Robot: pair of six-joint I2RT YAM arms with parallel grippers.
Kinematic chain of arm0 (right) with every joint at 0, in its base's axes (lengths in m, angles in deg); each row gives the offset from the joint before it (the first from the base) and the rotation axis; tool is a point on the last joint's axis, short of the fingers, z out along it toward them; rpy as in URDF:
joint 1: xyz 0 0 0.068 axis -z
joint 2: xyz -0.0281 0.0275 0.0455 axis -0.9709 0.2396 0
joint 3: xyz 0.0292 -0.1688 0.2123 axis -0.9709 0.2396 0
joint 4: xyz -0.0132 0.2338 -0.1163 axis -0.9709 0.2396 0
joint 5: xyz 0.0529 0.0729 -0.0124 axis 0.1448 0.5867 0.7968
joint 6: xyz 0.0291 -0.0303 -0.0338 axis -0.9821 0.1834 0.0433
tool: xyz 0 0 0 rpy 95.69 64.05 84.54
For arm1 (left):
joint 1: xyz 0 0 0.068 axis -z
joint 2: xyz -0.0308 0.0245 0.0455 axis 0.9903 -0.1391 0
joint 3: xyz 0.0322 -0.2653 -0.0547 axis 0.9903 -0.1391 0
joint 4: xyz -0.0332 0.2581 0.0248 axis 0.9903 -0.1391 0
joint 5: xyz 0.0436 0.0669 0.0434 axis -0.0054 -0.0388 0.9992
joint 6: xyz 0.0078 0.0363 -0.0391 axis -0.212 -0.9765 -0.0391
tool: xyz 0 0 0 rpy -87.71 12.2 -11.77
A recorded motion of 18 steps. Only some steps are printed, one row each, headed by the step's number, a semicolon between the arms.
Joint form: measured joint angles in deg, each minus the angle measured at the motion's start. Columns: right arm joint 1, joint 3, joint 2, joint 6, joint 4, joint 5; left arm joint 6, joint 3, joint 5, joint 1, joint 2, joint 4.
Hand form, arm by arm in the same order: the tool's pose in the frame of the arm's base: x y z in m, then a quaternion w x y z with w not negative. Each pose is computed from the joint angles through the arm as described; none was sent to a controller.
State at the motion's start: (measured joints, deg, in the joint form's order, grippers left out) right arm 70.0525 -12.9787 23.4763 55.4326 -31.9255 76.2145; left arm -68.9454 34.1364 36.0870 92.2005 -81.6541 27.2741
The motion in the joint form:
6: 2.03 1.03 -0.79 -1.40 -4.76 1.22; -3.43 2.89 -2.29 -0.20 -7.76 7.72
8: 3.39 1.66 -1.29 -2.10 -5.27 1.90; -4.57 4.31 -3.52 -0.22 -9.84 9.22
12: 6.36 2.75 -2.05 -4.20 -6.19 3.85; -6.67 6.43 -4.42 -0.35 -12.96 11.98
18: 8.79 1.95 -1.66 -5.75 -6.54 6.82; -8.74 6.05 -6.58 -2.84 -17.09 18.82
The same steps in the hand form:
6: 0.2622 0.0133 0.1927 0.63520 0.07939 0.76811 0.01486; 0.2362 -0.0238 0.1601 0.60965 -0.12529 0.77330 0.12100
8: 0.2600 0.0074 0.1924 0.63758 0.08950 0.76500 0.01620; 0.2440 -0.0258 0.1614 0.61442 -0.11295 0.77204 0.11698
12: 0.2561 -0.0048 0.1915 0.64093 0.11242 0.75891 0.02501; 0.2557 -0.0278 0.1638 0.62395 -0.09835 0.76601 0.11932
18: 0.2590 -0.0140 0.1947 0.64495 0.12190 0.75335 0.04051; 0.2615 -0.0185 0.1571 0.63557 -0.09370 0.75595 0.12575

